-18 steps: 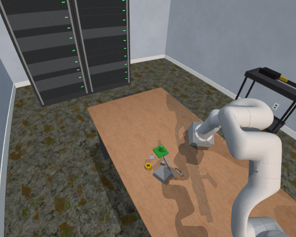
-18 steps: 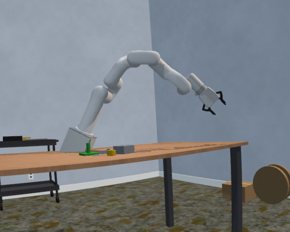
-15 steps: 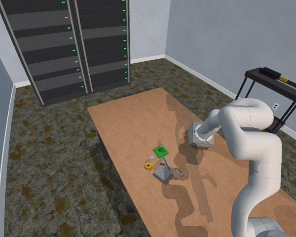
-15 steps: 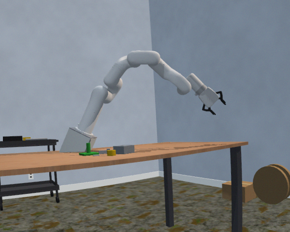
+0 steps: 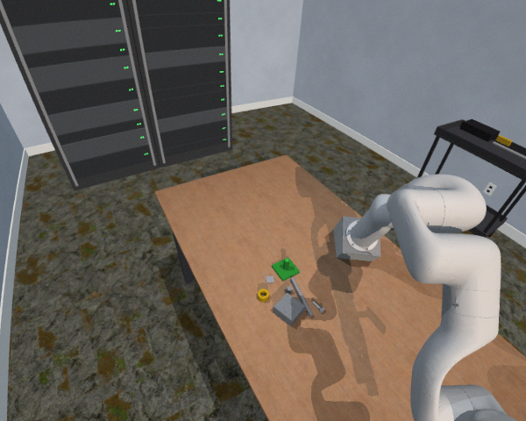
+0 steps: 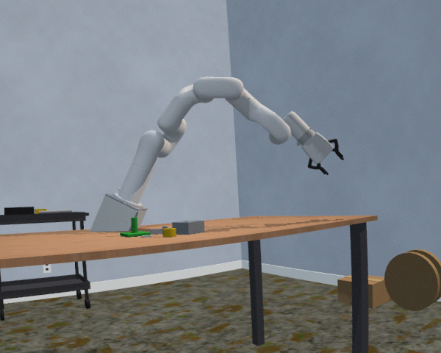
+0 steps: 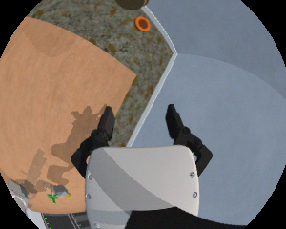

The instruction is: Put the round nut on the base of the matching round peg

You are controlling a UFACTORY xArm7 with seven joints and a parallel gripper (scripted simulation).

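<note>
Right now the grey square is 760 mm to the right of my hand, 220 mm below it and 220 mm behind it. Round my hand: grey bar 630 mm to the right, 260 mm behind, 210 mm below; then grey block 620 mm to the right, 200 mm below, 190 mm behind; then bolt 560 mm to the right, 280 mm behind, 210 mm below.
</note>
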